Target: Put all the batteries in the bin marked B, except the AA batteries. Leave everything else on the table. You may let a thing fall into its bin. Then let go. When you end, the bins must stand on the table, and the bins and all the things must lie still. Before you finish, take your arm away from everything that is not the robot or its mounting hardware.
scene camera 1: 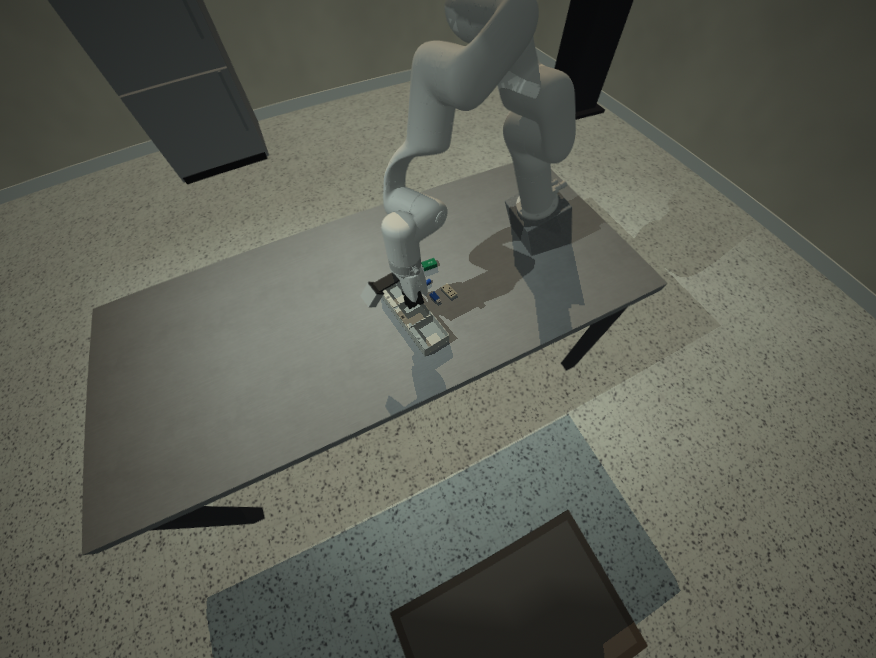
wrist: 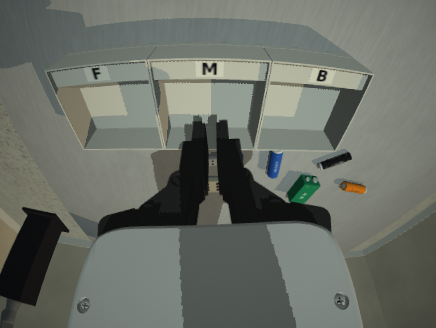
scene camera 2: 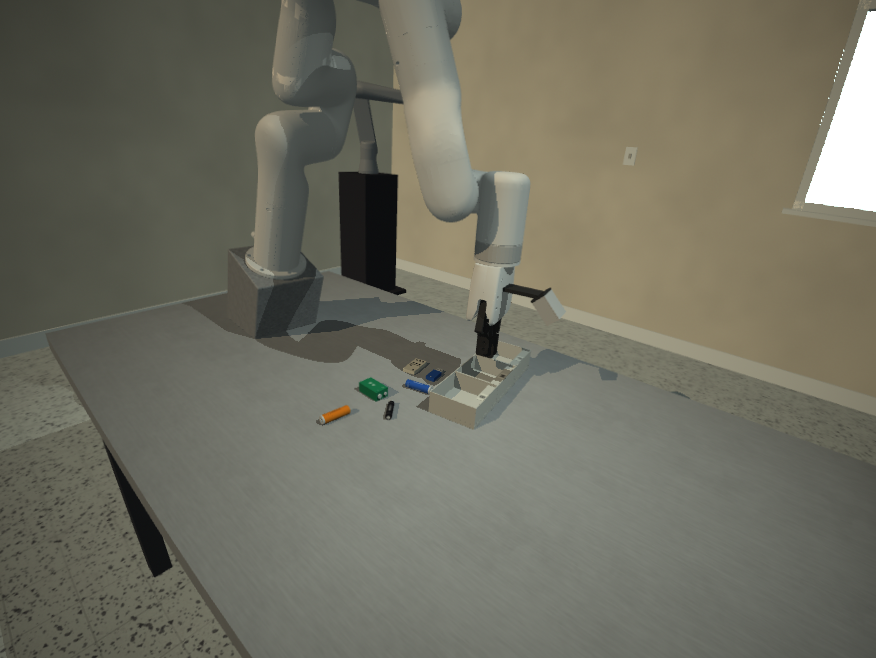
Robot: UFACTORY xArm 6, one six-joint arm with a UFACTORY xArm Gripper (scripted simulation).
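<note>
Scene camera 2 shows the gripper (scene camera 2: 485, 354) and a tray of bins (scene camera 2: 466, 396). Visible in scene camera 1: the tray of bins (scene camera 1: 425, 330) and the gripper (scene camera 1: 411, 304). In the wrist view, the gripper (wrist: 212, 137) appears together with the tray of bins (wrist: 311, 116).
</note>
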